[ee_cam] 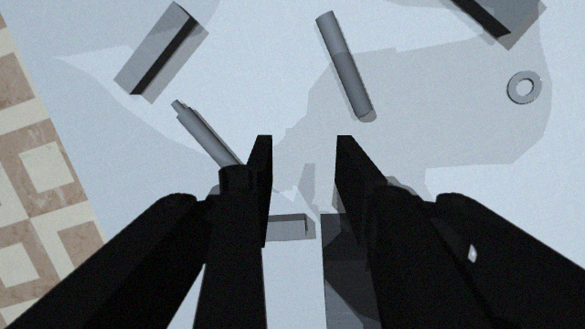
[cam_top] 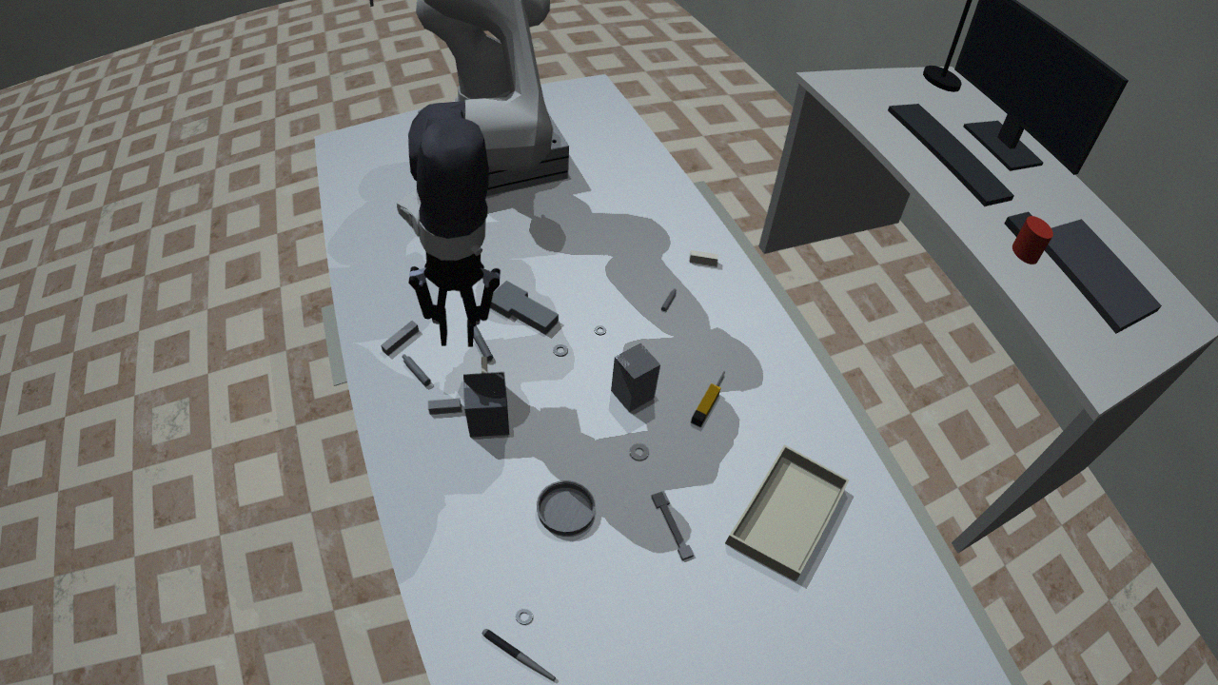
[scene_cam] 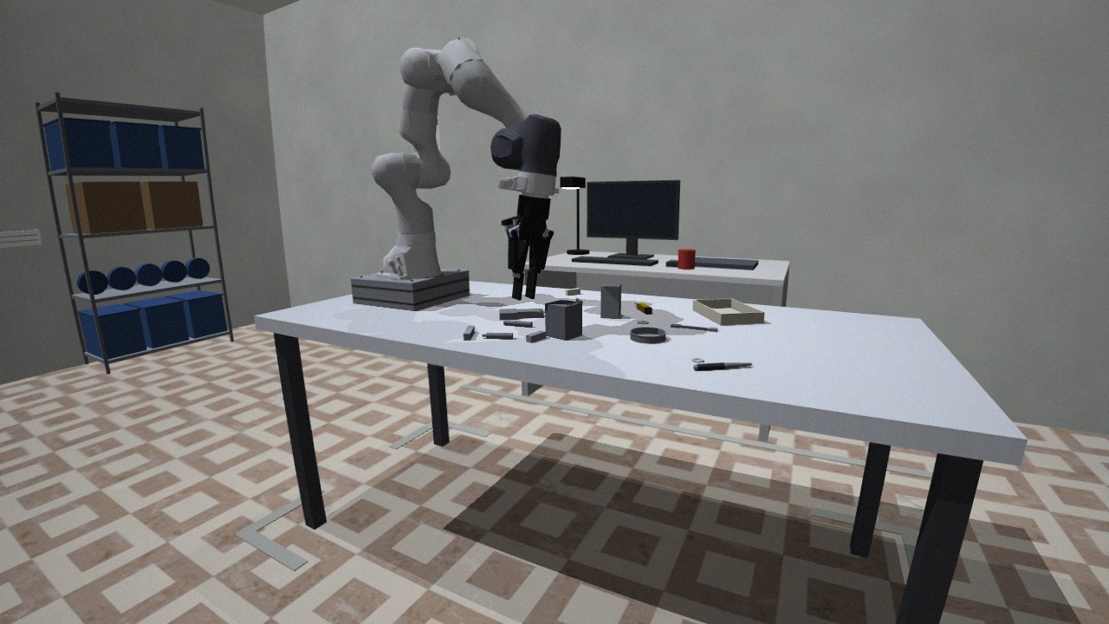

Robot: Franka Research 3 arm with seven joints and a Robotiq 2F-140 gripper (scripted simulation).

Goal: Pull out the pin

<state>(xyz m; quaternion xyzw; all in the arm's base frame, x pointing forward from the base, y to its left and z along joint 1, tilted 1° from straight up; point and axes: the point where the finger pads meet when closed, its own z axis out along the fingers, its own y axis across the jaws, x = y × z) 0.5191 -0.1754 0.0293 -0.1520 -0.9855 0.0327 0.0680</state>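
Now: hand 7 cm above the cream pin, 5 cm short of it and 3 cm to the right of it. Round my hand: dark grey block 9 cm ahead, 7 cm below, 2 cm to the left; small grey bar 11 cm below, 6 cm ahead, 5 cm to the right; stepped plate 13 cm to the left, 11 cm below, 10 cm behind.
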